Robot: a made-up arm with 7 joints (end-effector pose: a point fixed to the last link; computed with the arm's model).
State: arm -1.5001 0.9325 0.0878 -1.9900 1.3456 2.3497 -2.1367
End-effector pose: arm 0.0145 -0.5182 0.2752 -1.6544 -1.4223 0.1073
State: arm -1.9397 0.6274 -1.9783 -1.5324 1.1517 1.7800 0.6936
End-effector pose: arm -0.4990 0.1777 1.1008 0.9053 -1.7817 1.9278
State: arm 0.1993 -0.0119 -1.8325 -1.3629 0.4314 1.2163 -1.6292
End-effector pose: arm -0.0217 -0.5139 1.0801 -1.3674 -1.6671 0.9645
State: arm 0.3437 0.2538 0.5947 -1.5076 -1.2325 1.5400 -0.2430
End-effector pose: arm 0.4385 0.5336 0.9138 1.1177 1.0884 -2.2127
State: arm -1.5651 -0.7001 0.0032 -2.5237 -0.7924 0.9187 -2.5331
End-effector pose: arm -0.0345 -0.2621 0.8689 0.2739 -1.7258 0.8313
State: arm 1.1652 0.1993 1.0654 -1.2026 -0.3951 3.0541 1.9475
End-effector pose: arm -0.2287 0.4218 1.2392 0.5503 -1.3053 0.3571
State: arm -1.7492 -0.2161 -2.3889 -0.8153 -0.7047 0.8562 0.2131
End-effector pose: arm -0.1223 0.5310 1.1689 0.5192 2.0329 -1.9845
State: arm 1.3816 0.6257 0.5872 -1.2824 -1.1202 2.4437 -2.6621
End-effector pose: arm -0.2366 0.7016 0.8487 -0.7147 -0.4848 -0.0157
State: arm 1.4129 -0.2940 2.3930 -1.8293 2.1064 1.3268 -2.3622
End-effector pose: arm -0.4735 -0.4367 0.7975 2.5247 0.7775 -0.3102
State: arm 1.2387 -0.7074 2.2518 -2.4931 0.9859 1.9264 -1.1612
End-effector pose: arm -0.4883 -0.0704 0.4359 -1.2395 0.1601 -1.2618
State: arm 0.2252 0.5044 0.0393 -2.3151 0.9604 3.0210 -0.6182
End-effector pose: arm 0.5604 0.0493 0.5122 -1.2469 -1.3886 0.9155
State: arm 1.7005 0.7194 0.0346 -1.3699 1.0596 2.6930 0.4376
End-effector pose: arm -0.0014 0.7681 0.6821 -0.1157 -1.4509 1.0049
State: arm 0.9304 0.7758 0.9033 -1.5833 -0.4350 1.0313 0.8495
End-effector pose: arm -0.0339 0.6844 0.5785 0.8205 0.8947 -2.8758
